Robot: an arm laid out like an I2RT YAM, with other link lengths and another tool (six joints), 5 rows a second.
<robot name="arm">
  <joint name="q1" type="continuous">
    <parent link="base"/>
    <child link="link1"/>
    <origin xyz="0 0 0.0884"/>
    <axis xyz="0 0 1"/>
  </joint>
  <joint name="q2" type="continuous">
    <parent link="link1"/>
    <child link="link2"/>
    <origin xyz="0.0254 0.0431 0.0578"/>
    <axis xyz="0 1 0"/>
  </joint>
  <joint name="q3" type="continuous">
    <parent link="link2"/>
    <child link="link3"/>
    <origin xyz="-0.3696 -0.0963 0"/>
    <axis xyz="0 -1 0"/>
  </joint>
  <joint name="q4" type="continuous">
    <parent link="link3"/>
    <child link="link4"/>
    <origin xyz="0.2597 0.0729 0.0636"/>
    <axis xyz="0 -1 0"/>
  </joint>
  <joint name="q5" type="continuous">
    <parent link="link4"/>
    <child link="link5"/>
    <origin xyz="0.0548 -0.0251 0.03"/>
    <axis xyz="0 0 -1"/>
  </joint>
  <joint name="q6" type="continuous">
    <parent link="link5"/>
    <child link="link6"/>
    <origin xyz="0.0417 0 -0.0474"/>
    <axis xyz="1 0 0"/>
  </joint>
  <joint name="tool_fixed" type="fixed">
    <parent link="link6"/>
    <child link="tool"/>
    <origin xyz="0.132 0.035 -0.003" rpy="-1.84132 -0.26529 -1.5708"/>
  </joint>
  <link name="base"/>
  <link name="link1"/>
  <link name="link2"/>
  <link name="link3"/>
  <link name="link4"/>
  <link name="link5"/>
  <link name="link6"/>
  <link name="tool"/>
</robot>
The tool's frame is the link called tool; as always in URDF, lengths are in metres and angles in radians. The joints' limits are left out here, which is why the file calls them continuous.
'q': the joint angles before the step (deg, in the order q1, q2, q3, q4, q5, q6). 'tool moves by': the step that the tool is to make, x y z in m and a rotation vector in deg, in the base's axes. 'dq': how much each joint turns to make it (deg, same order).
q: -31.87 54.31 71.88 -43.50 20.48 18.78
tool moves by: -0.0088 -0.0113 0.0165 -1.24 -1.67 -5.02
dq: 0.01 0.59 2.48 -0.66 4.62 2.16
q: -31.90 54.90 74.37 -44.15 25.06 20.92
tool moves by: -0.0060 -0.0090 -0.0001 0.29 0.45 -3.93
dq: 0.02 0.79 0.66 -1.27 3.56 1.90
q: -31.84 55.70 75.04 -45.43 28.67 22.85
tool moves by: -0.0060 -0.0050 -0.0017 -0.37 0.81 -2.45
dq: 0.02 0.09 -0.14 -0.51 2.54 0.51
